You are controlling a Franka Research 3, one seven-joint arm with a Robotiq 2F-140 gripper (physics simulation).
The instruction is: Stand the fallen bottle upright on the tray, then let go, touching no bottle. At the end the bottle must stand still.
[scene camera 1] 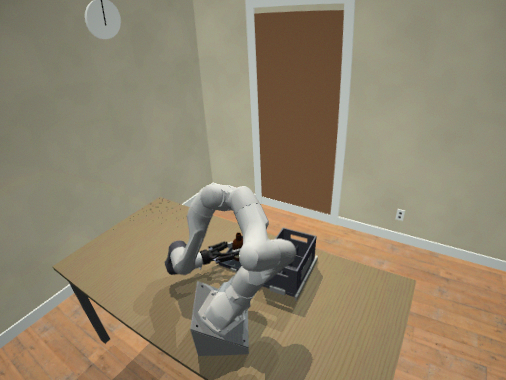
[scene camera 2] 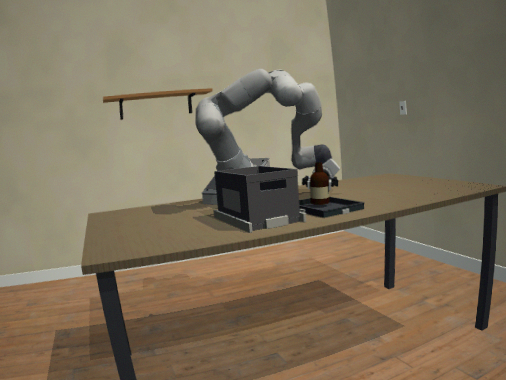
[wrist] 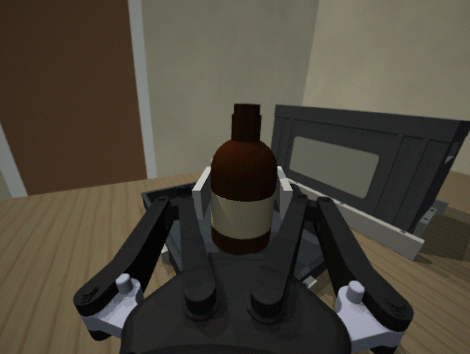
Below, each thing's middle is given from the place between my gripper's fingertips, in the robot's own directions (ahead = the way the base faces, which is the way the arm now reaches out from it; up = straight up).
Now: hand 20 mm past the brown bottle (wrist: 244,170), 10 mm to the right of it and 10 mm below it. Also, from my hand: pale base rail (wrist: 406,244) 170 mm to the right, 70 mm below, 20 mm behind.
